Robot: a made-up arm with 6 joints. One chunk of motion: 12 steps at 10 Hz.
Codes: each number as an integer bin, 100 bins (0 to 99) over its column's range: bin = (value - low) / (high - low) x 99, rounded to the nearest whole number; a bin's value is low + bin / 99 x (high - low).
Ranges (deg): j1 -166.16..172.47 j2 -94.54..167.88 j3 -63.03..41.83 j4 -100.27..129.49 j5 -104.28..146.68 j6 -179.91..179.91
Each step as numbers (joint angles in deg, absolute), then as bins.
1 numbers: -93.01 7.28 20.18 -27.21 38.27 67.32
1 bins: 21 38 79 31 56 68
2 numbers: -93.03 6.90 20.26 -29.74 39.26 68.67
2 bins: 21 38 79 30 57 68
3 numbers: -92.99 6.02 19.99 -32.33 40.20 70.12
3 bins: 21 38 78 29 57 69
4 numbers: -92.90 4.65 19.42 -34.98 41.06 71.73
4 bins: 21 37 78 28 57 69
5 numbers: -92.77 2.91 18.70 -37.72 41.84 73.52
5 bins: 21 37 77 27 58 70
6 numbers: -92.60 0.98 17.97 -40.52 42.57 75.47
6 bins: 22 36 76 26 58 70
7 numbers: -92.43 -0.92 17.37 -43.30 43.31 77.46
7 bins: 22 35 76 25 58 71
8 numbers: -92.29 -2.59 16.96 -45.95 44.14 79.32
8 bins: 22 35 76 23 59 71
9 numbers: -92.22 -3.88 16.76 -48.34 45.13 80.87
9 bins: 22 34 75 22 59 72
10 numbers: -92.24 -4.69 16.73 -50.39 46.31 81.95
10 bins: 22 34 75 21 59 72
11 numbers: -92.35 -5.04 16.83 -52.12 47.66 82.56
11 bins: 22 34 75 21 60 72
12 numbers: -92.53 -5.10 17.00 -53.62 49.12 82.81
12 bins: 22 34 76 20 61 72
